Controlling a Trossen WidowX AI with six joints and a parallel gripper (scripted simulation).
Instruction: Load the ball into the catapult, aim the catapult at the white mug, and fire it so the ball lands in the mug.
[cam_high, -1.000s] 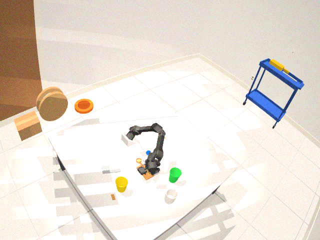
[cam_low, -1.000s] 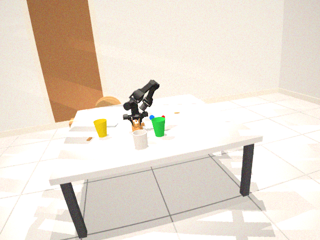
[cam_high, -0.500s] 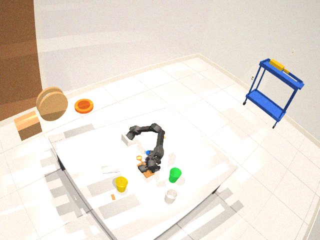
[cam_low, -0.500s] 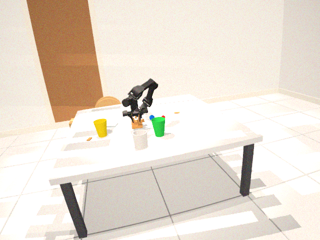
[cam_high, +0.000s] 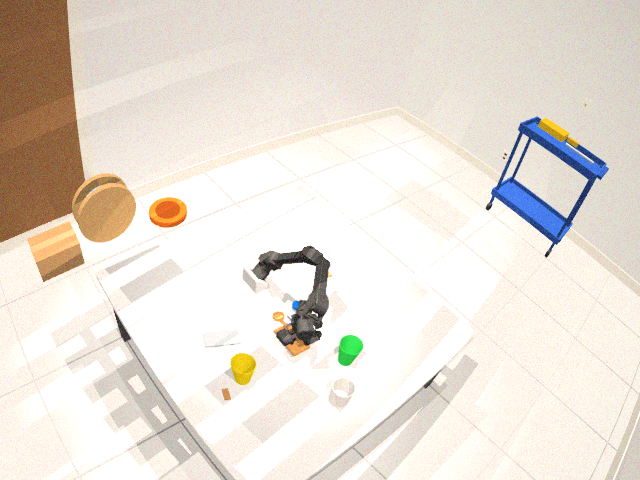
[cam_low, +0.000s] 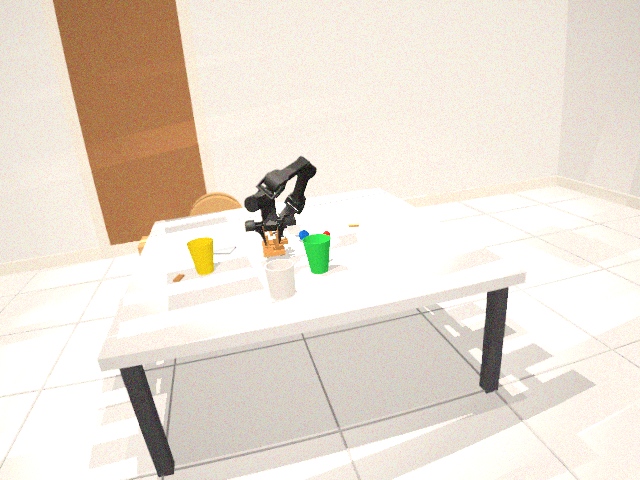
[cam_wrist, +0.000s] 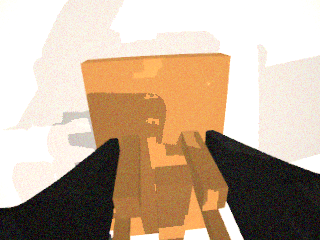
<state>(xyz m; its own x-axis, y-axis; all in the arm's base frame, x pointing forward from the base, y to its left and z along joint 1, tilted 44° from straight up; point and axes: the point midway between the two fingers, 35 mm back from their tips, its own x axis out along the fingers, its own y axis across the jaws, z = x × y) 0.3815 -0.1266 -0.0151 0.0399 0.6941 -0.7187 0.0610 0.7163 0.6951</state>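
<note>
My gripper tip is 240 mm to the right of the red ball, 140 mm past it and 50 mm above it. Round my gripper tip: green cup 160 mm ahead, 130 mm to the left, 30 mm below; then blue ball 160 mm behind, 150 mm to the left, 40 mm below; then wooden catapult 70 mm behind, 20 mm to the left, 20 mm above.
</note>
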